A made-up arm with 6 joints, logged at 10 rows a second.
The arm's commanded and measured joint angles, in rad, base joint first. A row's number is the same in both.
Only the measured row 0 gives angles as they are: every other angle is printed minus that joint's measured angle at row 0.
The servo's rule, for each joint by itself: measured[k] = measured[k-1] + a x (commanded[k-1-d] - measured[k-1]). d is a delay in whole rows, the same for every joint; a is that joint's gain. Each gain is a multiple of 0.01, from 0.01 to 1. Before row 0 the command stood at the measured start. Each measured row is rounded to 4 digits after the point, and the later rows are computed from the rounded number. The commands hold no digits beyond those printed.
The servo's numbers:
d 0
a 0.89 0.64 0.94 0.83 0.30 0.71
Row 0, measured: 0.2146, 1.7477, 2.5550, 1.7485, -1.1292, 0.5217
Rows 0 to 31, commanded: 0.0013, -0.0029, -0.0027, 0.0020, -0.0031, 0.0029; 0.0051, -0.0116, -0.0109, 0.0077, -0.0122, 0.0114; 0.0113, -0.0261, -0.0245, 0.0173, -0.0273, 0.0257; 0.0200, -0.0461, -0.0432, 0.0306, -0.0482, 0.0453; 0.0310, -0.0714, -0.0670, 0.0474, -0.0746, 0.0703; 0.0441, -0.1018, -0.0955, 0.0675, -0.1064, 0.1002; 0.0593, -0.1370, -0.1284, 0.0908, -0.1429, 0.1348; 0.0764, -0.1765, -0.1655, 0.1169, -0.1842, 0.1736; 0.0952, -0.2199, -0.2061, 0.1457, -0.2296, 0.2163; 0.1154, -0.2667, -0.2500, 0.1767, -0.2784, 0.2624; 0.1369, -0.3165, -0.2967, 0.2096, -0.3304, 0.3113; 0.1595, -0.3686, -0.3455, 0.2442, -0.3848, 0.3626; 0.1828, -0.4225, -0.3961, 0.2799, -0.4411, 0.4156; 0.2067, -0.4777, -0.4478, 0.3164, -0.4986, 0.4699; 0.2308, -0.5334, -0.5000, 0.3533, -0.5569, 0.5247; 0.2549, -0.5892, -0.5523, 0.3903, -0.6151, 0.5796; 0.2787, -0.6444, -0.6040, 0.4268, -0.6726, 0.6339; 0.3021, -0.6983, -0.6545, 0.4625, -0.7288, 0.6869; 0.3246, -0.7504, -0.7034, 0.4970, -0.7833, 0.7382; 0.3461, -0.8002, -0.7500, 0.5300, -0.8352, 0.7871; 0.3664, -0.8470, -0.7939, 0.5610, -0.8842, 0.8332; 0.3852, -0.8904, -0.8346, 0.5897, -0.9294, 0.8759; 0.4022, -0.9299, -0.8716, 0.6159, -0.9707, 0.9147; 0.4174, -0.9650, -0.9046, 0.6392, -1.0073, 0.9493; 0.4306, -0.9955, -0.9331, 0.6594, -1.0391, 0.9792; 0.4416, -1.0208, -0.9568, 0.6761, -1.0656, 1.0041; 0.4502, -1.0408, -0.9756, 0.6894, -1.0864, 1.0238; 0.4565, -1.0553, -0.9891, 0.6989, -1.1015, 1.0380; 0.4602, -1.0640, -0.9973, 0.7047, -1.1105, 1.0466; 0.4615, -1.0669, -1.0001, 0.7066, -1.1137, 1.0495; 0.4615, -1.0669, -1.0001, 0.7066, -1.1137, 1.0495; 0.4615, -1.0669, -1.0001, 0.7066, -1.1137, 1.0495
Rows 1 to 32, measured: 0.0012, -0.0019, -0.0025, 0.0017, -0.0009, 0.0021; 0.0047, -0.0081, -0.0104, 0.0067, -0.0043, 0.0087; 0.0106, -0.0196, -0.0237, 0.0155, -0.0112, 0.0208; 0.0190, -0.0366, -0.0420, 0.0280, -0.0223, 0.0382; 0.0297, -0.0589, -0.0655, 0.0441, -0.0380, 0.0610; 0.0425, -0.0864, -0.0937, 0.0635, -0.0585, 0.0888; 0.0575, -0.1188, -0.1263, 0.0862, -0.0838, 0.1215; 0.0743, -0.1557, -0.1631, 0.1117, -0.1139, 0.1585; 0.0929, -0.1968, -0.2035, 0.1399, -0.1486, 0.1995; 0.1129, -0.2415, -0.2472, 0.1704, -0.1875, 0.2442; 0.1343, -0.2895, -0.2937, 0.2029, -0.2304, 0.2918; 0.1567, -0.3401, -0.3424, 0.2372, -0.2767, 0.3421; 0.1799, -0.3928, -0.3929, 0.2726, -0.3260, 0.3943; 0.2038, -0.4471, -0.4445, 0.3090, -0.3778, 0.4480; 0.2278, -0.5023, -0.4967, 0.3458, -0.4315, 0.5025; 0.2519, -0.5579, -0.5490, 0.3827, -0.4866, 0.5572; 0.2758, -0.6133, -0.6007, 0.4193, -0.5424, 0.6117; 0.2992, -0.6677, -0.6513, 0.4552, -0.5983, 0.6651; 0.3218, -0.7206, -0.7003, 0.4899, -0.6538, 0.7170; 0.3434, -0.7715, -0.7470, 0.5232, -0.7082, 0.7668; 0.3639, -0.8198, -0.7911, 0.5546, -0.7610, 0.8139; 0.3829, -0.8650, -0.8320, 0.5837, -0.8115, 0.8579; 0.4001, -0.9065, -0.8692, 0.6104, -0.8593, 0.8982; 0.4155, -0.9439, -0.9025, 0.6343, -0.9037, 0.9345; 0.4289, -0.9769, -0.9313, 0.6551, -0.9443, 0.9662; 0.4402, -1.0050, -0.9553, 0.6725, -0.9807, 0.9931; 0.4491, -1.0279, -0.9744, 0.6865, -1.0124, 1.0149; 0.4557, -1.0454, -0.9882, 0.6968, -1.0391, 1.0313; 0.4597, -1.0573, -0.9968, 0.7034, -1.0605, 1.0422; 0.4613, -1.0634, -0.9999, 0.7061, -1.0765, 1.0474; 0.4615, -1.0656, -1.0001, 0.7065, -1.0877, 1.0489; 0.4615, -1.0664, -1.0001, 0.7066, -1.0955, 1.0493
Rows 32 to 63, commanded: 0.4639, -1.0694, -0.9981, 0.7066, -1.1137, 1.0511; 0.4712, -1.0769, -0.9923, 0.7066, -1.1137, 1.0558; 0.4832, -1.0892, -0.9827, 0.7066, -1.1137, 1.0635; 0.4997, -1.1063, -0.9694, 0.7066, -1.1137, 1.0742; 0.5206, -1.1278, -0.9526, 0.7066, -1.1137, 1.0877; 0.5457, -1.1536, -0.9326, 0.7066, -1.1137, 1.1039; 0.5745, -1.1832, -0.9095, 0.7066, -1.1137, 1.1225; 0.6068, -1.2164, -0.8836, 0.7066, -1.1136, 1.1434; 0.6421, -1.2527, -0.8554, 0.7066, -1.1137, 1.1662; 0.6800, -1.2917, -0.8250, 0.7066, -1.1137, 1.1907; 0.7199, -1.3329, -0.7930, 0.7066, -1.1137, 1.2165; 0.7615, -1.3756, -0.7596, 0.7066, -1.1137, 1.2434; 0.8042, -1.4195, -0.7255, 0.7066, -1.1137, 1.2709; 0.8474, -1.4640, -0.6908, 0.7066, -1.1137, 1.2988; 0.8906, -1.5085, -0.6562, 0.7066, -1.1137, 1.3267; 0.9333, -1.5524, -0.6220, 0.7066, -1.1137, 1.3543; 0.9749, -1.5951, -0.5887, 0.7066, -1.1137, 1.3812; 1.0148, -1.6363, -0.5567, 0.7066, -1.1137, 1.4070; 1.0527, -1.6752, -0.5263, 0.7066, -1.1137, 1.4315; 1.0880, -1.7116, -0.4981, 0.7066, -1.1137, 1.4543; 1.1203, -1.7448, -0.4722, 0.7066, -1.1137, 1.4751; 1.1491, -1.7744, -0.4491, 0.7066, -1.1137, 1.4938; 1.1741, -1.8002, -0.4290, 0.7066, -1.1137, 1.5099; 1.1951, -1.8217, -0.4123, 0.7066, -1.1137, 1.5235; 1.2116, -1.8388, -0.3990, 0.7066, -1.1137, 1.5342; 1.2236, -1.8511, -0.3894, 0.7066, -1.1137, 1.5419; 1.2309, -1.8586, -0.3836, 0.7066, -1.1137, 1.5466; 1.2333, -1.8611, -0.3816, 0.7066, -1.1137, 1.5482; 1.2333, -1.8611, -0.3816, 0.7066, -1.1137, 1.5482; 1.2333, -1.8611, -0.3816, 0.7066, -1.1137, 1.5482; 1.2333, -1.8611, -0.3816, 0.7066, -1.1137, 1.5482; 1.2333, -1.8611, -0.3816, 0.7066, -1.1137, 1.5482
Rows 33 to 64, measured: 0.4636, -1.0683, -0.9982, 0.7066, -1.1010, 1.0506; 0.4704, -1.0738, -0.9927, 0.7066, -1.1048, 1.0543; 0.4818, -1.0837, -0.9833, 0.7066, -1.1075, 1.0608; 0.4977, -1.0982, -0.9702, 0.7066, -1.1094, 1.0703; 0.5181, -1.1171, -0.9537, 0.7066, -1.1107, 1.0827; 0.5427, -1.1405, -0.9339, 0.7066, -1.1116, 1.0978; 0.5710, -1.1678, -0.9110, 0.7066, -1.1122, 1.1153; 0.6029, -1.1989, -0.8852, 0.7066, -1.1126, 1.1353; 0.6378, -1.2333, -0.8572, 0.7066, -1.1129, 1.1572; 0.6754, -1.2707, -0.8269, 0.7066, -1.1131, 1.1810; 0.7150, -1.3105, -0.7950, 0.7066, -1.1133, 1.2062; 0.7564, -1.3522, -0.7617, 0.7066, -1.1134, 1.2326; 0.7989, -1.3953, -0.7277, 0.7066, -1.1135, 1.2598; 0.8421, -1.4393, -0.6930, 0.7066, -1.1136, 1.2875; 0.8853, -1.4836, -0.6584, 0.7066, -1.1136, 1.3153; 0.9280, -1.5276, -0.6242, 0.7066, -1.1136, 1.3430; 0.9697, -1.5708, -0.5908, 0.7066, -1.1136, 1.3701; 1.0098, -1.6127, -0.5587, 0.7066, -1.1136, 1.3963; 1.0480, -1.6527, -0.5282, 0.7066, -1.1136, 1.4213; 1.0836, -1.6904, -0.4999, 0.7066, -1.1136, 1.4447; 1.1163, -1.7252, -0.4739, 0.7066, -1.1136, 1.4663; 1.1455, -1.7567, -0.4506, 0.7066, -1.1136, 1.4858; 1.1710, -1.7845, -0.4303, 0.7066, -1.1136, 1.5029; 1.1924, -1.8083, -0.4134, 0.7066, -1.1136, 1.5175; 1.2095, -1.8278, -0.3999, 0.7066, -1.1136, 1.5294; 1.2220, -1.8427, -0.3900, 0.7066, -1.1136, 1.5383; 1.2299, -1.8529, -0.3840, 0.7066, -1.1136, 1.5442; 1.2329, -1.8581, -0.3817, 0.7066, -1.1136, 1.5470; 1.2333, -1.8600, -0.3816, 0.7066, -1.1136, 1.5479; 1.2333, -1.8607, -0.3816, 0.7066, -1.1136, 1.5481; 1.2333, -1.8610, -0.3816, 0.7066, -1.1136, 1.5482; 1.2333, -1.8611, -0.3816, 0.7066, -1.1136, 1.5482
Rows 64 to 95, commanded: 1.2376, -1.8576, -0.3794, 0.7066, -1.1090, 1.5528; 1.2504, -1.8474, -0.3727, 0.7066, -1.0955, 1.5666; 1.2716, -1.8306, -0.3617, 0.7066, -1.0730, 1.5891; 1.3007, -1.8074, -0.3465, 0.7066, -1.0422, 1.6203; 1.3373, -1.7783, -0.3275, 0.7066, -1.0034, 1.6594; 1.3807, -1.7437, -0.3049, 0.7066, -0.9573, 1.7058; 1.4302, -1.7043, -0.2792, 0.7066, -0.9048, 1.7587; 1.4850, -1.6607, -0.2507, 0.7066, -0.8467, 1.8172; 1.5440, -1.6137, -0.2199, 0.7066, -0.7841, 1.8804; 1.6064, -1.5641, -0.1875, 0.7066, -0.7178, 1.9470; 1.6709, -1.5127, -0.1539, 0.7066, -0.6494, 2.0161; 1.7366, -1.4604, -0.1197, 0.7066, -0.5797, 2.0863; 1.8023, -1.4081, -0.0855, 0.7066, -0.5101, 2.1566; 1.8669, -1.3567, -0.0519, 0.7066, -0.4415, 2.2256; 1.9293, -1.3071, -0.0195, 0.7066, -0.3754, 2.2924; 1.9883, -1.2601, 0.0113, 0.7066, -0.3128, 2.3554; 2.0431, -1.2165, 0.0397, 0.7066, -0.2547, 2.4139; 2.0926, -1.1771, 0.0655, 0.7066, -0.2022, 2.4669; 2.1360, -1.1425, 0.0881, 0.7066, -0.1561, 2.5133; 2.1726, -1.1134, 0.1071, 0.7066, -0.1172, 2.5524; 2.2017, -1.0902, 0.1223, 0.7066, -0.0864, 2.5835; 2.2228, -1.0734, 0.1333, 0.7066, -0.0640, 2.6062; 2.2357, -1.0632, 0.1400, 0.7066, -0.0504, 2.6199; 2.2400, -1.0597, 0.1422, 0.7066, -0.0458, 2.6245; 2.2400, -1.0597, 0.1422, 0.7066, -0.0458, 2.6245; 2.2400, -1.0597, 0.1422, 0.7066, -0.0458, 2.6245; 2.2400, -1.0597, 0.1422, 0.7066, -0.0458, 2.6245; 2.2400, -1.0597, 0.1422, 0.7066, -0.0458, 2.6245; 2.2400, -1.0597, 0.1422, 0.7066, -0.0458, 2.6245; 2.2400, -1.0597, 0.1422, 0.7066, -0.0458, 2.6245; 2.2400, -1.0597, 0.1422, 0.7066, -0.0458, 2.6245; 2.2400, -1.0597, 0.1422, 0.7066, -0.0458, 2.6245
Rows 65 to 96, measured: 1.2371, -1.8589, -0.3795, 0.7066, -1.1122, 1.5515; 1.2489, -1.8515, -0.3731, 0.7066, -1.1072, 1.5622; 1.2691, -1.8381, -0.3624, 0.7066, -1.0969, 1.5813; 1.2972, -1.8185, -0.3475, 0.7066, -1.0805, 1.6090; 1.3329, -1.7928, -0.3287, 0.7066, -1.0574, 1.6448; 1.3754, -1.7614, -0.3063, 0.7066, -1.0274, 1.6881; 1.4242, -1.7249, -0.2808, 0.7066, -0.9906, 1.7382; 1.4783, -1.6838, -0.2525, 0.7066, -0.9474, 1.7943; 1.5368, -1.6389, -0.2219, 0.7066, -0.8984, 1.8554; 1.5987, -1.5910, -0.1896, 0.7066, -0.8442, 1.9204; 1.6630, -1.5409, -0.1560, 0.7066, -0.7858, 1.9883; 1.7285, -1.4894, -0.1219, 0.7066, -0.7240, 2.0579; 1.7942, -1.4374, -0.0877, 0.7066, -0.6598, 2.1280; 1.8589, -1.3858, -0.0540, 0.7066, -0.5943, 2.1973; 1.9216, -1.3354, -0.0216, 0.7066, -0.5286, 2.2648; 1.9810, -1.2872, 0.0093, 0.7066, -0.4639, 2.3291; 2.0363, -1.2420, 0.0379, 0.7066, -0.4011, 2.3893; 2.0864, -1.2005, 0.0638, 0.7066, -0.3414, 2.4444; 2.1305, -1.1634, 0.0866, 0.7066, -0.2858, 2.4933; 2.1680, -1.1314, 0.1059, 0.7066, -0.2352, 2.5353; 2.1980, -1.1050, 0.1213, 0.7066, -0.1906, 2.5695; 2.2201, -1.0848, 0.1326, 0.7066, -0.1526, 2.5956; 2.2340, -1.0710, 0.1396, 0.7066, -0.1219, 2.6129; 2.2393, -1.0638, 0.1420, 0.7066, -0.0991, 2.6211; 2.2399, -1.0612, 0.1422, 0.7066, -0.0831, 2.6235; 2.2400, -1.0602, 0.1422, 0.7066, -0.0719, 2.6242; 2.2400, -1.0599, 0.1422, 0.7066, -0.0641, 2.6244; 2.2400, -1.0598, 0.1422, 0.7066, -0.0586, 2.6245; 2.2400, -1.0597, 0.1422, 0.7066, -0.0548, 2.6245; 2.2400, -1.0597, 0.1422, 0.7066, -0.0521, 2.6245; 2.2400, -1.0597, 0.1422, 0.7066, -0.0502, 2.6245; 2.2400, -1.0597, 0.1422, 0.7066, -0.0489, 2.6245
